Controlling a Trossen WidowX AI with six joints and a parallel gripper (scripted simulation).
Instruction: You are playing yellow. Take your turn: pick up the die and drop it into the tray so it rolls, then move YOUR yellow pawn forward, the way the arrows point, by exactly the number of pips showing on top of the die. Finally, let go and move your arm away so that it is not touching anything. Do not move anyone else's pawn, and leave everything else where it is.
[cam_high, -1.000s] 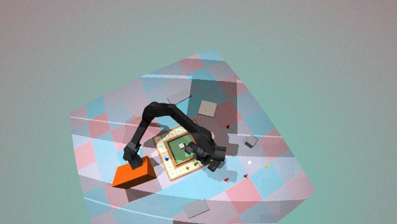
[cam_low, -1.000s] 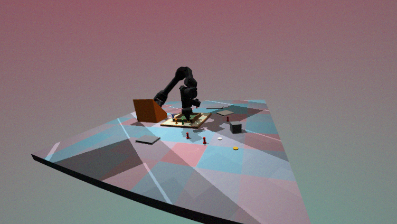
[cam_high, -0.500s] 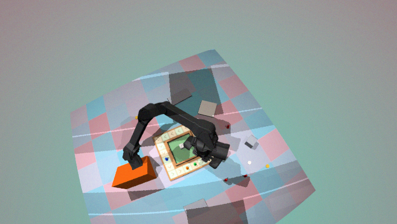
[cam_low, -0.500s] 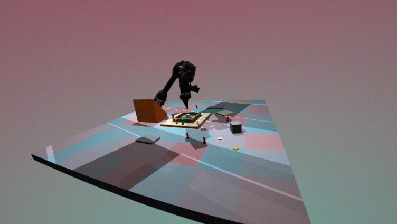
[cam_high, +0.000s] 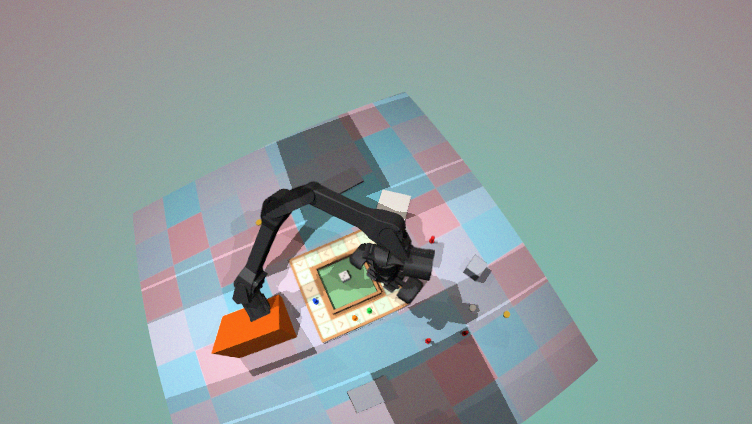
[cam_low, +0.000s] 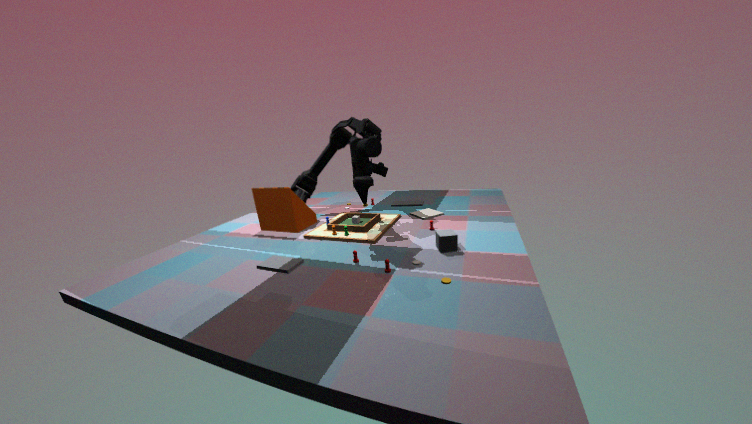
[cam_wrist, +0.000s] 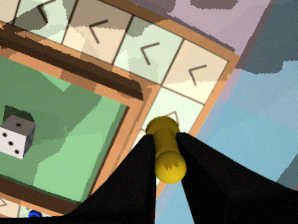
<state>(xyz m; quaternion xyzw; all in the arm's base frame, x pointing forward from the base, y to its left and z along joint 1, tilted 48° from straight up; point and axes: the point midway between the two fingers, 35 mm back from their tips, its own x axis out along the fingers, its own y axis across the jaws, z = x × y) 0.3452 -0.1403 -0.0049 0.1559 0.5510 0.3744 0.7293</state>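
The white die lies 8 cm behind my gripper tip, 10 cm to the left of it and 9 cm below it. Also, from my gripper tip: orange pawn 12 cm behind, 3 cm to the right, 9 cm below; yellow pawn 1 cm above; green pawn 7 cm behind, 3 cm to the right, 9 cm below.
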